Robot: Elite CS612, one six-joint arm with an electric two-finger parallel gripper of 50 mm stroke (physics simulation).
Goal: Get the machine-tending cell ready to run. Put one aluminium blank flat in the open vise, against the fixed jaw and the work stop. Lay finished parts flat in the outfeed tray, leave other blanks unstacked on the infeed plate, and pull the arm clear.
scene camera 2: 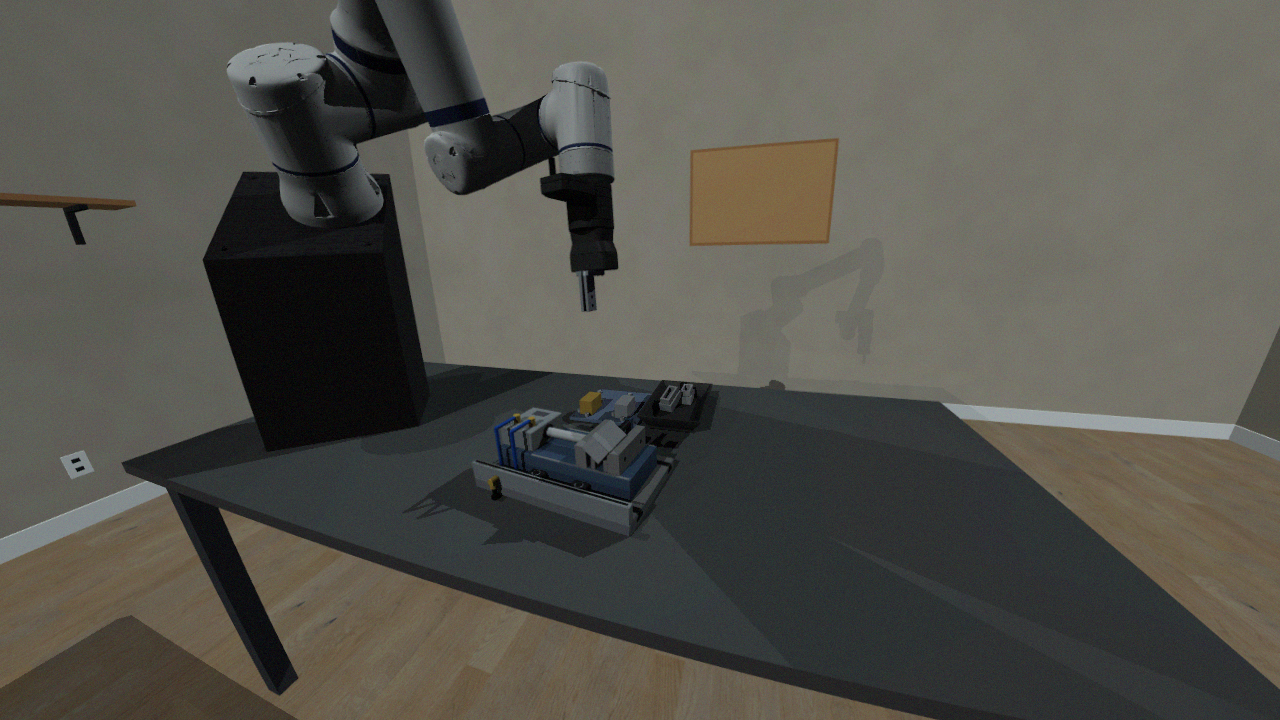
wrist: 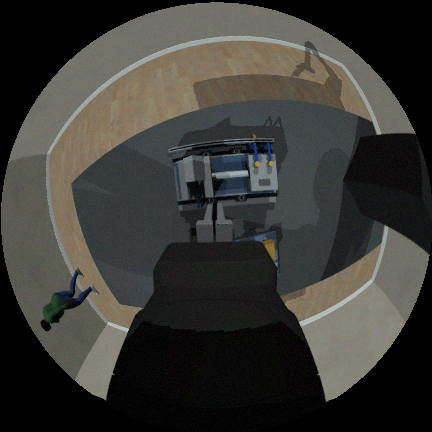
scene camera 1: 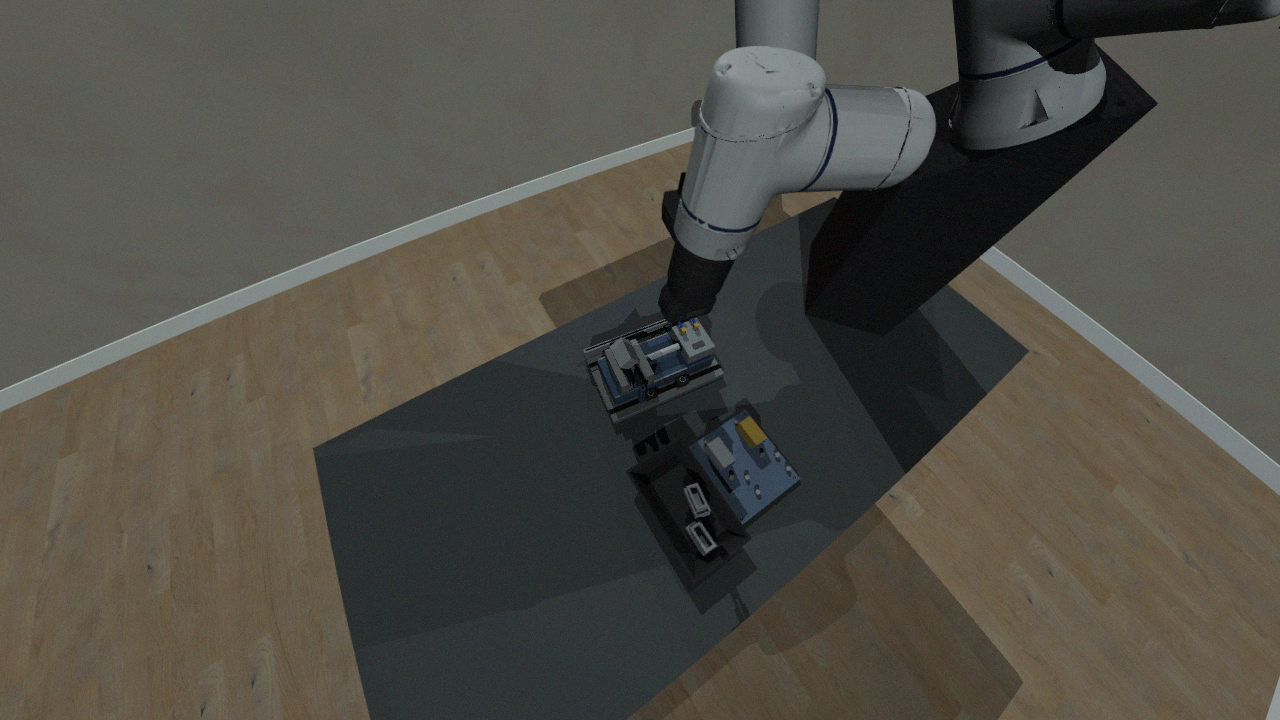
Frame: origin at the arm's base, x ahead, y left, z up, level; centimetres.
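Where they show: gripper, fingertip midpoint: [scene camera 2: 589,310] [wrist: 214,212] [scene camera 1: 670,317]; arm's base, origin of the base link: [scene camera 2: 336,202] [scene camera 1: 1018,112].
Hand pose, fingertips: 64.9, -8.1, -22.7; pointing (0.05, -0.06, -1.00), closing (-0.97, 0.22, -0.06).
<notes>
Things, the pixels of their top centre, and the offset from my fingertips, as dx, dy, dz. "pt": a spot on its surface instead.
- blue vise, middle of its top: [scene camera 2: 573,427] [scene camera 1: 656,348] [wrist: 224,172] -2.1, -4.9, -19.4
- aluminium blank, middle of its top: [scene camera 2: 604,427] [scene camera 1: 624,348] [wrist: 191,167] +4.7, -7.7, -17.2
- black outfeed tray, surface spot: [scene camera 1: 657,519] pt +17.3, +24.8, -25.1
- grey blank, middle of its top: [scene camera 1: 721,451] [scene camera 2: 624,399] -1.7, +21.3, -24.9
- blue infeed plate, middle of its top: [scene camera 1: 743,463] [scene camera 2: 616,404] -5.6, +25.8, -28.5
- yellow block, middle of its top: [scene camera 1: 753,430] [scene camera 2: 590,396] [wrist: 269,251] -10.7, +21.5, -24.9
- grey rail, middle of its top: [scene camera 2: 543,480] [scene camera 1: 639,330] [wrist: 220,141] -3.3, -13.7, -24.3
My gripper [scene camera 2: 588,309] [wrist: 214,212] is shut and empty, high above the table; its fingertips are hidden in scene camera 1. The blue vise [scene camera 1: 662,362] [scene camera 2: 563,465] [wrist: 230,186] stands below. A grey block, seemingly an aluminium blank [scene camera 1: 621,352] [scene camera 2: 601,440] [wrist: 190,170], sits tilted at the jaws; its contact with the work stop is unclear. Two hollow finished parts [scene camera 1: 696,500] [scene camera 2: 668,397] lie in the black outfeed tray [scene camera 1: 657,519]; whether fully flat is unclear. Another grey blank [scene camera 1: 719,452] [scene camera 2: 624,405] is on the blue infeed plate [scene camera 1: 774,488].
A yellow block [scene camera 1: 750,432] [scene camera 2: 589,402] [wrist: 270,248] and several small pegs stand on the infeed plate. Blue hoses [scene camera 2: 512,445] [wrist: 255,152] rise at the vise's cylinder end. A grey rail [scene camera 2: 554,495] [wrist: 220,145] runs along one side. The black pedestal [scene camera 1: 948,205] [scene camera 2: 313,340] carries the arm.
</notes>
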